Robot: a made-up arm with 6 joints.
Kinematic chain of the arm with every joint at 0, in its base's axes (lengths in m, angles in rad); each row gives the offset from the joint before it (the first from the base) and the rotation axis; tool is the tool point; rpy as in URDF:
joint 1: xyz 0 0 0.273 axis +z
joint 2: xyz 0 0 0 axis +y
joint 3: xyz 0.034 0 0.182 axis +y
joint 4: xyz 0.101 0 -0.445 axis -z
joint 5: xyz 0 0 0 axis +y
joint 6: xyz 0.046 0 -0.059 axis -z
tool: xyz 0 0 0 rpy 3.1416 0 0
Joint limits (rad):
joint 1: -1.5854..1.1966
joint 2: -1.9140..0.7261
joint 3: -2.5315..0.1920
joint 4: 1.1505..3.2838
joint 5: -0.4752..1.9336
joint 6: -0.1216..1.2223
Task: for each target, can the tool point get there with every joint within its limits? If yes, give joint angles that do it. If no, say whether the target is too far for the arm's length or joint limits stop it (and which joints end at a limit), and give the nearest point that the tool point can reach.
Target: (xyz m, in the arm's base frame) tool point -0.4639 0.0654 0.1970
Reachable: no: joint limits stop it (at a limit: joint 2, joint 3, joint 5) | nearest point -0.6638 0.0936 0.2435 | short by 0.207 m
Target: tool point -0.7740 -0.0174 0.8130
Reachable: no: too far | nearest point -0.5851 -0.0132 0.6812 | short by 0.230 m
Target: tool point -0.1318 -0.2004 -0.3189
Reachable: no: joint limits stop it (at a limit: joint 1, joint 2) | nearest point -0.0369 -0.1872 -0.1347 | short by 0.208 m
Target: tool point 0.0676 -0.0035 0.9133
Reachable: yes | joints -1.1461 -0.7357 -1.8982 1.9177 1.6862 0.6118
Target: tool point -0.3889 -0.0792 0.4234
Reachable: no: joint limits stop it (at a limit: joint 2, joint 4, joint 5) | nearest point -0.5357 -0.1091 0.5499 | short by 0.196 m
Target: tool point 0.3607 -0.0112 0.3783
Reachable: yes | joints 0.0304 -1.2882 -0.1336 1.6319 0.3611 0.0476
